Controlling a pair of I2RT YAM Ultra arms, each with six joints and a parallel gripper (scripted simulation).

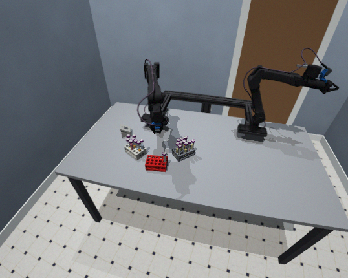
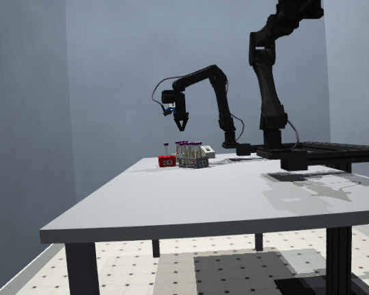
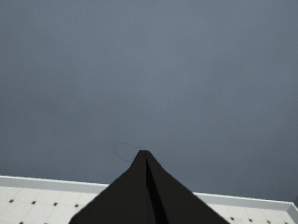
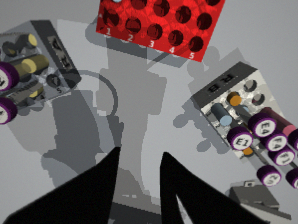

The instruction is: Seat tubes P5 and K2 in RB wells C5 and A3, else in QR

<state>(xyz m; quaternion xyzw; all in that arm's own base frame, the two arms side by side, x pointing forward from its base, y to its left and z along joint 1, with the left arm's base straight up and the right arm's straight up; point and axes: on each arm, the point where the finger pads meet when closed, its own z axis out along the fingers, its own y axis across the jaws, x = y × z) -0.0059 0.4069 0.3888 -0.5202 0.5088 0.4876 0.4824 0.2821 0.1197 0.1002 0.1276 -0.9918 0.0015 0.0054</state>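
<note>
The grey rack RA is 4 cm behind my right hand, 16 cm to the left of it and 17 cm below it. Round my right hand: red rack QR (9 cm ahead, 1 cm to the left, 17 cm below); pale box (18 cm behind, 30 cm to the right, 15 cm below); white rack RB (16 cm to the right, 17 cm below).
</note>
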